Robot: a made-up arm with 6 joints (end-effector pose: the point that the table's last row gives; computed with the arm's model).
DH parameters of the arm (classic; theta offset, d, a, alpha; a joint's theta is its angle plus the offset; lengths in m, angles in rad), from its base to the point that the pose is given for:
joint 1: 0 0.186 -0.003 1.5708
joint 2: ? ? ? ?
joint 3: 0 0.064 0.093 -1.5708
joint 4: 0 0.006 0.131 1.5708
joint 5: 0 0.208 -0.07 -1.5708
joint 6: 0 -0.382 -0.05 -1.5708
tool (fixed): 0 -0.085 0 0
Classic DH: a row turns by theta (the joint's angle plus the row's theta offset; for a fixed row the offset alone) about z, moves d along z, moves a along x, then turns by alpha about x.
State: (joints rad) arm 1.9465 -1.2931 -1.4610 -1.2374 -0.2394 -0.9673
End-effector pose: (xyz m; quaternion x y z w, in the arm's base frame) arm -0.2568 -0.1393 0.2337 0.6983 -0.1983 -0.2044 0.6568
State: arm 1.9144 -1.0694 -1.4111 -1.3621 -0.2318 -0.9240
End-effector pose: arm -0.2847 -0.1287 0.2437 0.7729 -0.1678 -0.2170 0.5721
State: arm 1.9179 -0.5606 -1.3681 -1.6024 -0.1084 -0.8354
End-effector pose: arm -0.3017 -0.1827 0.2501 0.9123 -0.0499 -0.2506 0.3201
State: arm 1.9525 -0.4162 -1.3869 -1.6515 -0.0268 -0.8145
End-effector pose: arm -0.2803 -0.2187 0.2279 0.9357 0.0194 -0.2660 0.2308
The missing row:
joint 2: 0 -0.404 0.285 1.5708
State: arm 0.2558 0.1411 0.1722 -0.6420 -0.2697 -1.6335
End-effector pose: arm 0.0653 0.7787 0.1059 -0.1032 0.8633 0.1443 0.4724
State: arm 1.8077 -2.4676 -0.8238 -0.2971 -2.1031 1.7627
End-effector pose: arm -0.0576 -0.4045 0.1832 0.3757 0.7165 -0.3158 0.4956
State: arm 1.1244 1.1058 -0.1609 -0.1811 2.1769 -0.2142
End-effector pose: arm -0.0148 0.8576 0.7534 0.4864 0.0734 -0.3425 0.8004
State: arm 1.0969 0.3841 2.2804 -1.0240 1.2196 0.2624
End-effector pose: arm 0.0872 0.6284 -0.2303 0.0210 0.5402 -0.7246 0.4274
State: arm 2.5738 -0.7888 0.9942 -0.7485 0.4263 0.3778
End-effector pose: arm -0.4190 -0.4159 -0.5602 -0.5377 -0.1023 0.4368 0.7139
